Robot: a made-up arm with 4 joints.
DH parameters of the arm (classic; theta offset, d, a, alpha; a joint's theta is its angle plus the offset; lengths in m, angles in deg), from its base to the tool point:
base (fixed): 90 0.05 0 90
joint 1: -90 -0.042 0.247 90
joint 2: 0 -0.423 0.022 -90
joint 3: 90 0.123 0.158 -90
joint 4: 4.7 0 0.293 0
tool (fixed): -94.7 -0.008 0 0
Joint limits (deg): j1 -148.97..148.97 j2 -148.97..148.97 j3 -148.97..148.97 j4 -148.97..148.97
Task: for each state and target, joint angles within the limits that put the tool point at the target. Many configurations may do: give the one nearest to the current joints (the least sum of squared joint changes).
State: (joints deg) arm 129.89 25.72 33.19 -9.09
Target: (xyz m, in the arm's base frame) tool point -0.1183 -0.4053 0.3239
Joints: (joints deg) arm 123.04 25.25 87.51 -3.64
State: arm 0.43 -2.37 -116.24 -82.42
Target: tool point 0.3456 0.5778 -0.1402
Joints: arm 35.46 -7.21 -107.67 -90.08
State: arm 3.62 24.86 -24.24 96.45
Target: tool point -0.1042 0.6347 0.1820
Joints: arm 51.32 45.69 -27.76 98.54
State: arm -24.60 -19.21 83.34 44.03
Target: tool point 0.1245 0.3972 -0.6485
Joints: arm -52.81 -37.00 33.21 10.14
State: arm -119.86 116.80 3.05 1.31
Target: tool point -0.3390 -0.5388 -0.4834
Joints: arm -127.59 95.93 43.67 -14.99
